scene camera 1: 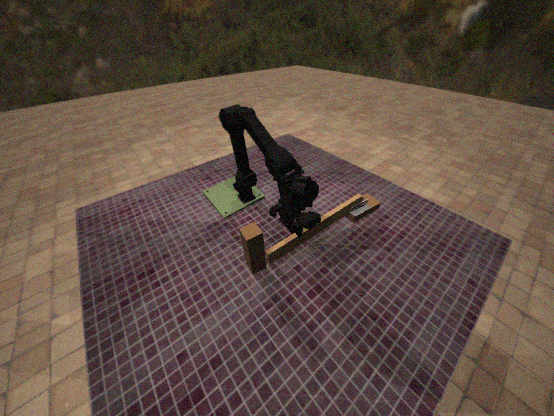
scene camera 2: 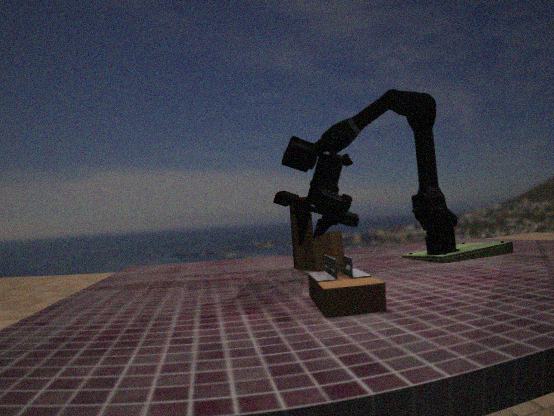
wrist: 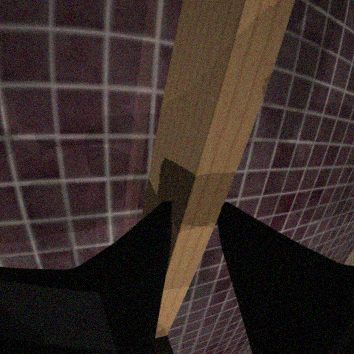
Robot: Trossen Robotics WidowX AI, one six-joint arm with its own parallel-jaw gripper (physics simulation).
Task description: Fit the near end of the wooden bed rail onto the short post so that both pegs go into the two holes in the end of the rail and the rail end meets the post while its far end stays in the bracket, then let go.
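Where they show: gripper, fingertip midpoint: (scene camera 1: 297,235) (wrist: 194,209); arm's base at its link origin: (scene camera 1: 246,196) (scene camera 2: 442,252).
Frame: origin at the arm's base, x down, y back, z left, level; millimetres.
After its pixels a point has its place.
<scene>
My gripper (scene camera 1: 300,232) @[x -46, y -341, z 36 mm] (scene camera 2: 309,239) @[x -46, y -341, z 36 mm] (wrist: 194,209) @[x -46, y -341, z 36 mm] is shut on the wooden bed rail (scene camera 1: 286,245) @[x -39, y -350, z -14 mm] (scene camera 2: 325,247) @[x -60, y -339, z 309 mm] (wrist: 215,100) @[x -59, y -328, z 86 mm], nearer its near end than its far end. The rail's far end is at the bracket (scene camera 2: 330,267) @[x -34, y -342, z 358 mm], by its upright metal plates. The short post (scene camera 1: 255,252) (scene camera 2: 296,256) stands upright at the rail's near end. In scene camera 1 the rail end is very close beside the post; whether they touch is unclear. The pegs and the holes are hidden.
The bracket's wooden block (scene camera 1: 372,202) @[x -20, y -348, z 431 mm] (scene camera 2: 347,300) @[x -3, y -340, z 461 mm] rests on the purple tiled surface (scene camera 1: 200,320) @[x 16, y -403, z -335 mm] (scene camera 2: 165,350) @[x 16, y -542, z 557 mm]. The arm's base stands on a green plate (scene camera 1: 222,200) @[x 1, y 38, z -103 mm] (scene camera 2: 475,250) @[x -3, y 57, z 66 mm] behind the rail.
</scene>
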